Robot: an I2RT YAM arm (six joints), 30 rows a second.
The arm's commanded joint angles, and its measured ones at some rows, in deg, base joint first. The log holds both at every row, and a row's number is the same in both.
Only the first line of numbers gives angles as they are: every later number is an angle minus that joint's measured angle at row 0.
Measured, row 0:
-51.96, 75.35, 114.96, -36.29, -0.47, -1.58
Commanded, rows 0 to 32:
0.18, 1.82, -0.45, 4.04, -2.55, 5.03
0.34, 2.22, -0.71, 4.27, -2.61, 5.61
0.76, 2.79, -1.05, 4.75, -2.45, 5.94
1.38, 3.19, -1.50, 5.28, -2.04, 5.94
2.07, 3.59, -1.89, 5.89, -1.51, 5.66
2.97, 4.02, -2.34, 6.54, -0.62, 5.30
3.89, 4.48, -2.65, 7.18, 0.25, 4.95
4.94, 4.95, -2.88, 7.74, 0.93, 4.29
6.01, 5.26, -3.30, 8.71, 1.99, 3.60
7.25, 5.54, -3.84, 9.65, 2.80, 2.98
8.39, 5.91, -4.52, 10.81, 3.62, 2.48
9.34, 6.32, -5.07, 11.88, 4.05, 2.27
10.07, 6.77, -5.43, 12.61, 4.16, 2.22
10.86, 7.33, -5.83, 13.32, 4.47, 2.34
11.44, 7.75, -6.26, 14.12, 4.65, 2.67
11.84, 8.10, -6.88, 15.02, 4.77, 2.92
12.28, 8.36, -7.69, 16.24, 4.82, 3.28
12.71, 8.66, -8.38, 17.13, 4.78, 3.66
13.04, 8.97, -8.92, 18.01, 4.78, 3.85
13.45, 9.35, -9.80, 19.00, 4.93, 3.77
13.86, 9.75, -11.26, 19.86, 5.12, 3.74
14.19, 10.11, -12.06, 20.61, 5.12, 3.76
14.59, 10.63, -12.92, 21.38, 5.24, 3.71
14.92, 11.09, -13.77, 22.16, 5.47, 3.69
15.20, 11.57, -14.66, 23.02, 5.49, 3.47
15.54, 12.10, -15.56, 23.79, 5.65, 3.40
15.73, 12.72, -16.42, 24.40, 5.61, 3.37
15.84, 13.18, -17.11, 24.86, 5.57, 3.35
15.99, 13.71, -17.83, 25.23, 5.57, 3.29
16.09, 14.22, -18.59, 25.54, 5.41, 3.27
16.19, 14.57, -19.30, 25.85, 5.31, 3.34
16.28, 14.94, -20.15, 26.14, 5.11, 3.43
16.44, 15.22, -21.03, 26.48, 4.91, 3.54
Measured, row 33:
16.02, 14.56, -20.37, 21.48, 4.55, 2.88
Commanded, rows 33 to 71:
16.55, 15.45, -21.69, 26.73, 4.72, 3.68
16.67, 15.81, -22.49, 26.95, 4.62, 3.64
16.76, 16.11, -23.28, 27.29, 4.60, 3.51
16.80, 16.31, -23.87, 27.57, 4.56, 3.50
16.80, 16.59, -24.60, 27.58, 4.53, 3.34
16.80, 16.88, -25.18, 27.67, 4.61, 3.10
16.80, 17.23, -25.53, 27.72, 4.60, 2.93
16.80, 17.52, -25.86, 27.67, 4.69, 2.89
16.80, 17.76, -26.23, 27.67, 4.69, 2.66
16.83, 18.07, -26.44, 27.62, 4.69, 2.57
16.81, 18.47, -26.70, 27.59, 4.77, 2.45
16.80, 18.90, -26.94, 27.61, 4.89, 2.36
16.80, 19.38, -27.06, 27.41, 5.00, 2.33
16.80, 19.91, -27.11, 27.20, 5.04, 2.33
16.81, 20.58, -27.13, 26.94, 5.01, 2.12
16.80, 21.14, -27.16, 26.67, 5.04, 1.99
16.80, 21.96, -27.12, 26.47, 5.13, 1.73
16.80, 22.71, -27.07, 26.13, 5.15, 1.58
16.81, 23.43, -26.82, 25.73, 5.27, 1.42
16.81, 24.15, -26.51, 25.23, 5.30, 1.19
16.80, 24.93, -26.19, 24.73, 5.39, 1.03
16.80, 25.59, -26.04, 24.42, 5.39, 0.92
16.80, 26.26, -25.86, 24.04, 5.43, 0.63
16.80, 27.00, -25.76, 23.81, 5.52, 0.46
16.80, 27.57, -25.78, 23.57, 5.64, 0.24
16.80, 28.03, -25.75, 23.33, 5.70, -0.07
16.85, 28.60, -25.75, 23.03, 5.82, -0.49
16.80, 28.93, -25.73, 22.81, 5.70, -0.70
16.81, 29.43, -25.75, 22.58, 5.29, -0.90
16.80, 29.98, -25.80, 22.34, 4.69, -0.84
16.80, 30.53, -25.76, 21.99, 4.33, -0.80
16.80, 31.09, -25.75, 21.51, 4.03, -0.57
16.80, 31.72, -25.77, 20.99, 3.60, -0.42
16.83, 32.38, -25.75, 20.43, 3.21, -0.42
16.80, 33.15, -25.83, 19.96, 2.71, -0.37
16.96, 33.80, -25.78, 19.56, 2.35, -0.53
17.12, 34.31, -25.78, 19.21, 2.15, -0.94
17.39, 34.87, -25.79, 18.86, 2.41, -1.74
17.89, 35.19, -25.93, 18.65, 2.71, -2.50
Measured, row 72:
17.04, 33.44, -27.48, 19.58, 3.45, -1.01
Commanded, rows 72 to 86:
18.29, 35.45, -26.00, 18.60, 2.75, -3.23
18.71, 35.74, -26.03, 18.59, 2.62, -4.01
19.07, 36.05, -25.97, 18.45, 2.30, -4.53
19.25, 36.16, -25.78, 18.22, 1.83, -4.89
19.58, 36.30, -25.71, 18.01, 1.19, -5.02
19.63, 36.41, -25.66, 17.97, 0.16, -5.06
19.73, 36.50, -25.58, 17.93, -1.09, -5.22
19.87, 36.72, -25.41, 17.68, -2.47, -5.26
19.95, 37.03, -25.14, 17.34, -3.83, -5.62
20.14, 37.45, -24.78, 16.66, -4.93, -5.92
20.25, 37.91, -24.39, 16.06, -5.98, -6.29
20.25, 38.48, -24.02, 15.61, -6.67, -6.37
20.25, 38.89, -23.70, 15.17, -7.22, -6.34
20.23, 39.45, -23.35, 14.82, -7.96, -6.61
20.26, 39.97, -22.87, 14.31, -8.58, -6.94
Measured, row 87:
20.26, 37.75, -26.10, 15.80, -4.85, -5.77
